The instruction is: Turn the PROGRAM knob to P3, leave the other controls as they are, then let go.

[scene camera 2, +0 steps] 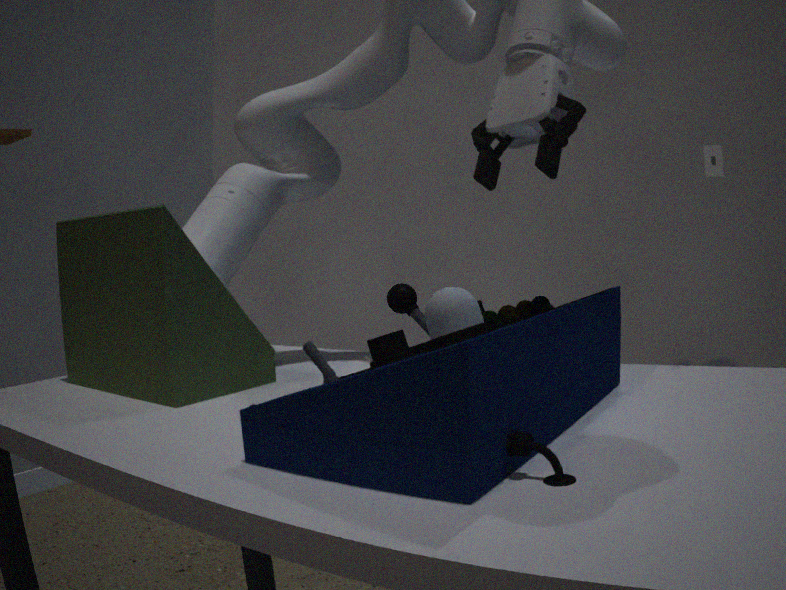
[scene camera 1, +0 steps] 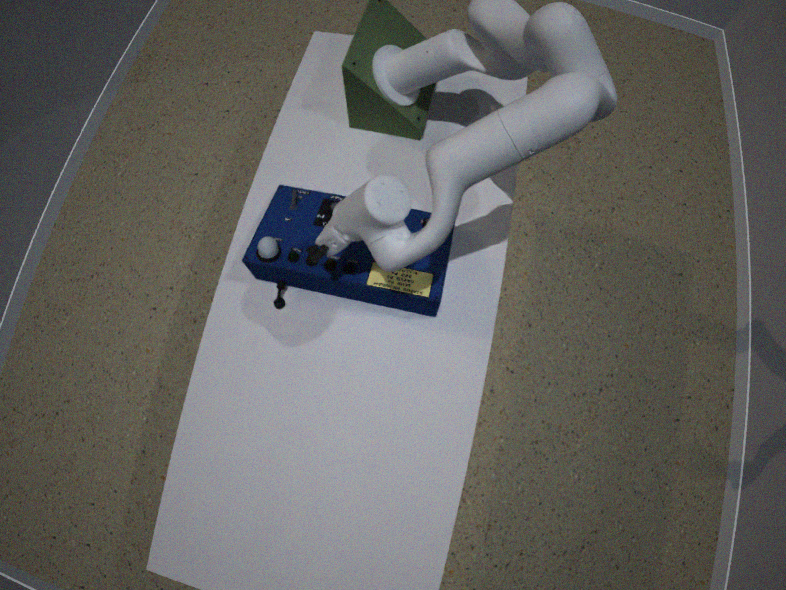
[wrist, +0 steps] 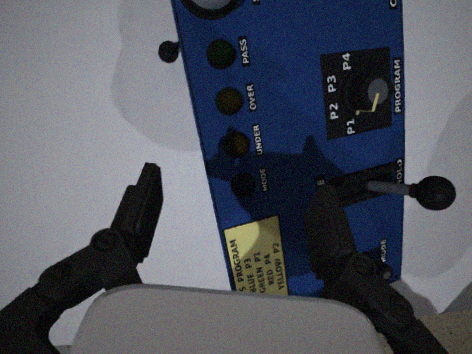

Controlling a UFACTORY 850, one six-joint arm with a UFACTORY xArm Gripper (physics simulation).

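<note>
The PROGRAM knob (wrist: 377, 91) (scene camera 2: 388, 347) is black with a grey round cap on a black dial plate (wrist: 332, 131) marked P1 to P4. In the wrist view its yellow pointer line is toward P1. It sits on the sloped top of a blue control box (scene camera 1: 269, 219) (scene camera 2: 393, 431) (wrist: 295, 30). My gripper (scene camera 2: 517, 177) (wrist: 238, 191) is open with nothing between its fingers. It hangs well above the box, apart from the knob. In the wrist view the right finger overlaps the box near the HOLD lever slot, and the left finger shows over the white table.
The HOLD lever (wrist: 434, 192) (scene camera 2: 401, 298) rises beside the knob. A white dome (scene camera 1: 267, 247) (scene camera 2: 453, 311), CHECK toggle (scene camera 2: 319, 362) and several round buttons stand on the box. A black hooked piece (scene camera 2: 549, 454) (wrist: 168, 51) sticks out in front. A green pedestal (scene camera 1: 380, 114) (scene camera 2: 165, 317) stands behind.
</note>
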